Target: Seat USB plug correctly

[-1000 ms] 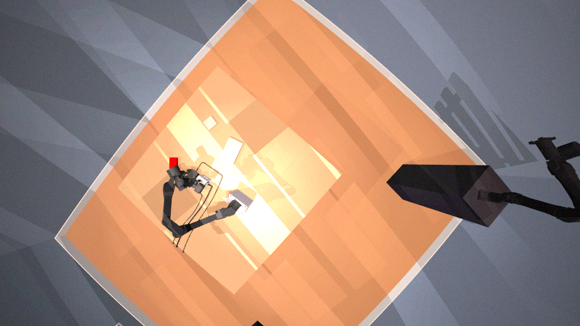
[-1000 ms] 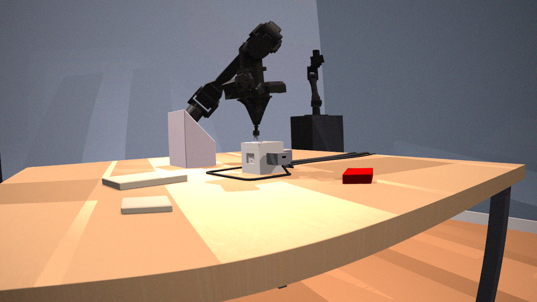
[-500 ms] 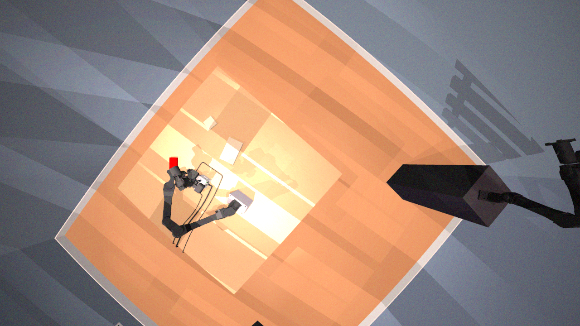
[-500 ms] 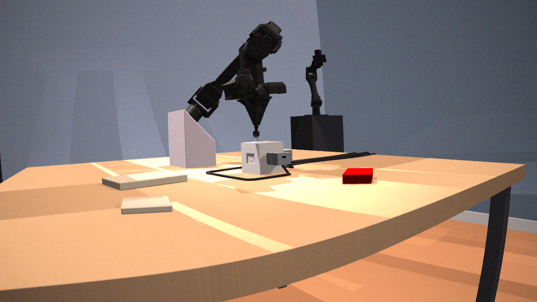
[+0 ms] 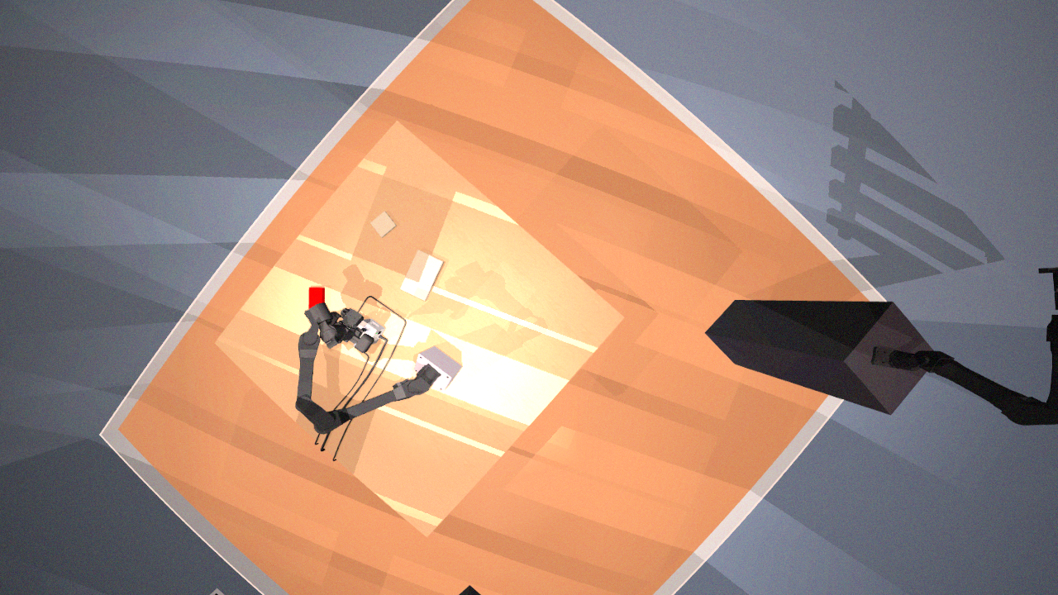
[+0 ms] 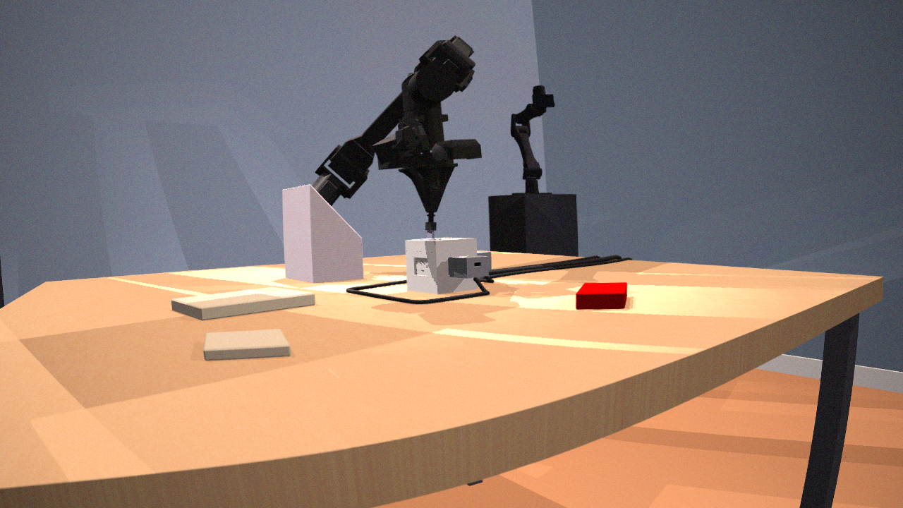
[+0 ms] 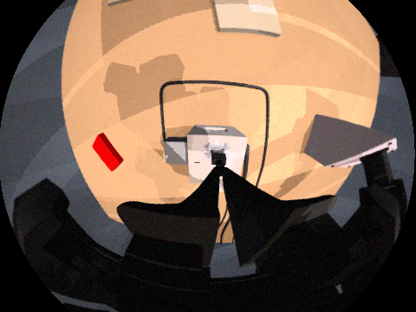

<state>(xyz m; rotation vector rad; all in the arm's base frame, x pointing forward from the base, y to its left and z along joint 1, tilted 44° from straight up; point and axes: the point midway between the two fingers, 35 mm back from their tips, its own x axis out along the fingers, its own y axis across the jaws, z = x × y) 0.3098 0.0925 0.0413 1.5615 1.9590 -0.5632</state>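
Now: gripper tip 2 cm above the usb plug. Round my gripper tip: socket 5 cm below; then red block 27 cm ahead, 9 cm to the left, 11 cm below.
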